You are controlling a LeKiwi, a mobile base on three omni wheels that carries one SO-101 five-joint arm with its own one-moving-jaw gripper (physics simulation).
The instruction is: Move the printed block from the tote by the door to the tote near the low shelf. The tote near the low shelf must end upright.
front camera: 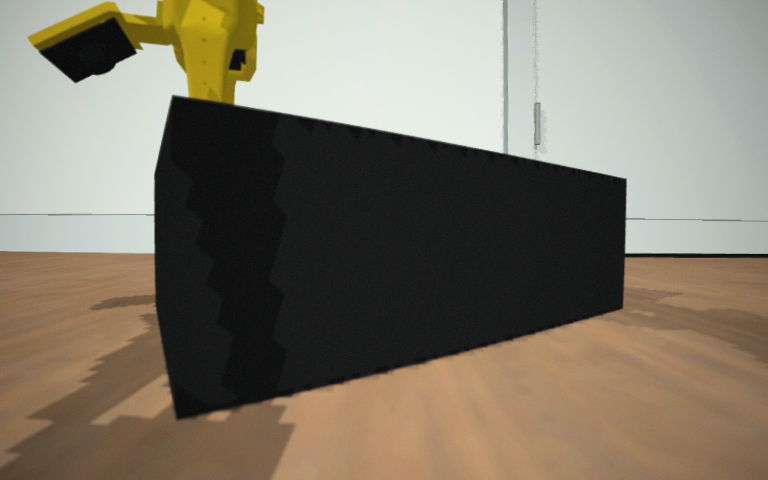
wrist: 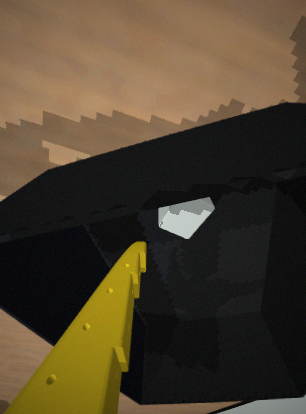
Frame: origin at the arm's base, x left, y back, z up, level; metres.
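Seen in the pictures: hand, its tool point: (wrist: 146, 252).
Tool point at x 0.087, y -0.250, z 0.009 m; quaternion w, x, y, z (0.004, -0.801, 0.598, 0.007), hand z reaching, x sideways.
Observation:
Pixels of each thing's top centre, then the offset from my tool point to it. "spot": a spot on its surface instead. Level surfaces: height alone.
- black tote, centre of its top: (front camera: 391, 174) (wrist: 203, 362) dx -0.103, dy -0.074, dz +0.002 m
- printed block, centre of its top: (wrist: 186, 218) dx -0.022, dy -0.037, dz -0.066 m
- small grey handle, a spot on its surface: (front camera: 537, 123) spot: dx -0.442, dy -0.575, dz +0.190 m
- wooden floor, height of its surface: dz -0.098 m
A black tote (front camera: 424, 243) (wrist: 165, 170) stands upright on the floor, close in front of the base. The printed block (wrist: 186, 219), pale grey and white, lies inside it near one long wall in the wrist view; the tote wall hides it from the front camera. My gripper (front camera: 210, 90) (wrist: 140, 250) is open and empty. It reaches down over the tote's left part, with its tips hidden behind the near wall in the front view. One notched jaw shows in the wrist view, its tip below and left of the block, apart from it in the picture. No second tote shows.
A pale wall (front camera: 368, 62) stands behind the tote, with a vertical seam and a small grey handle (front camera: 537, 123) at the right. The wooden floor (front camera: 509, 407) (wrist: 125, 60) carries shadows beside the tote. The tote's walls surround the block.

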